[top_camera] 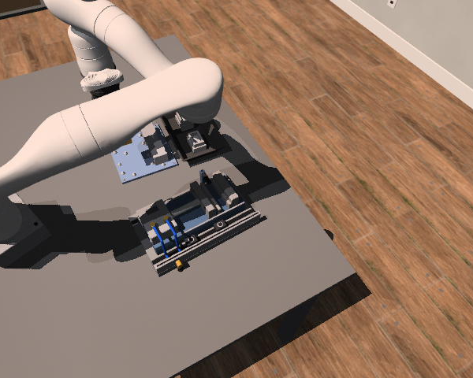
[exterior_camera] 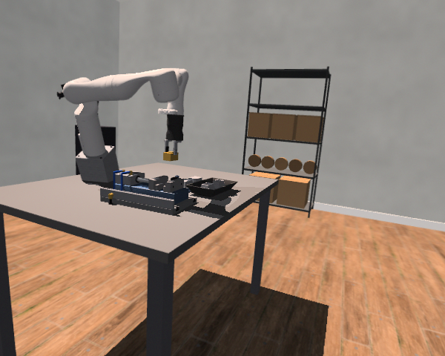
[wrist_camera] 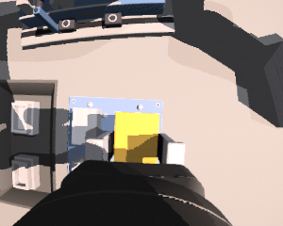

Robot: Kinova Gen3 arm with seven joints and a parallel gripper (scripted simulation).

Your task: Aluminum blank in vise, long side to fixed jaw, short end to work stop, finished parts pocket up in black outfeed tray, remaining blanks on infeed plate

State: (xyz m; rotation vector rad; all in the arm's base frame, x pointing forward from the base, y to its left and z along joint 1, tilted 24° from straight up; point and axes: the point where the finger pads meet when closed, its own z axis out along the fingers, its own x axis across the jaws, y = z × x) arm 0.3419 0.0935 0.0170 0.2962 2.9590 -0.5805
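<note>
The yellow brass blank lies 3 cm below my hand. The rest, counted from my hand: vise 27 cm to the right, 13 cm below, 4 cm ahead; then fixed jaw 28 cm to the right, 14 cm ahead, 9 cm below; then infeed plate 17 cm below, 5 cm ahead, 3 cm to the left.
</note>
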